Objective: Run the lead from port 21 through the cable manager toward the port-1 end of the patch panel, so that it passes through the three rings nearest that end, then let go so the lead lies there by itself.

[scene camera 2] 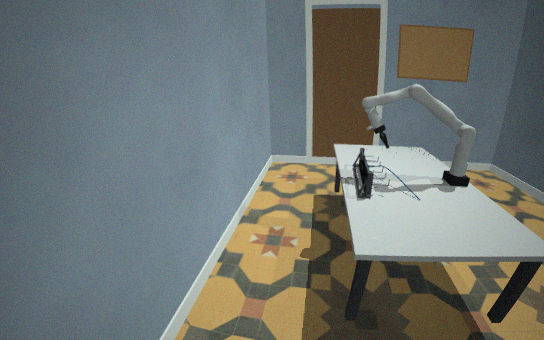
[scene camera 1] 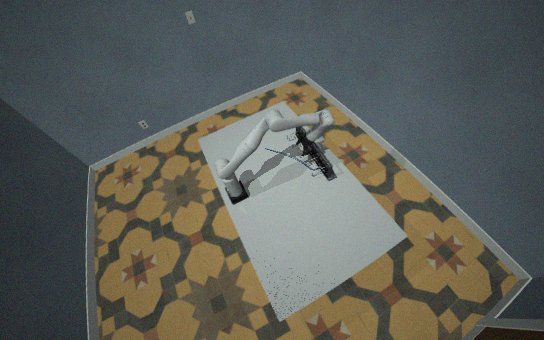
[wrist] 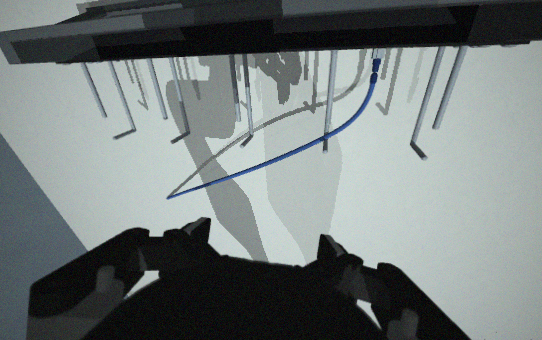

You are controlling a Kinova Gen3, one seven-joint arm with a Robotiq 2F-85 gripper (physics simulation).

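The blue lead [scene camera 1: 280, 150] [scene camera 2: 401, 183] [wrist: 276, 160] is plugged into the dark patch panel [scene camera 2: 363, 176] [wrist: 310, 36]. From its plug it curves left in the wrist view and ends in open space, out from the panel. Thin grey open rings of the cable manager stick out from the panel. The lead crosses the tip of one ring [wrist: 330, 95]; whether it lies inside that ring I cannot tell. It runs outside the tips of the rings further left. My gripper [scene camera 2: 387, 146] [wrist: 264, 238] is open and empty, above the table and apart from the lead. Port numbers are not readable.
The panel stands on the white table [scene camera 1: 320, 225] [scene camera 2: 425, 230] near one long edge. The arm's black base [scene camera 1: 238, 194] [scene camera 2: 455, 178] stands near the opposite edge. Another ring [wrist: 427, 95] stands right of the plug in the wrist view. Arm shadows fall across the table.
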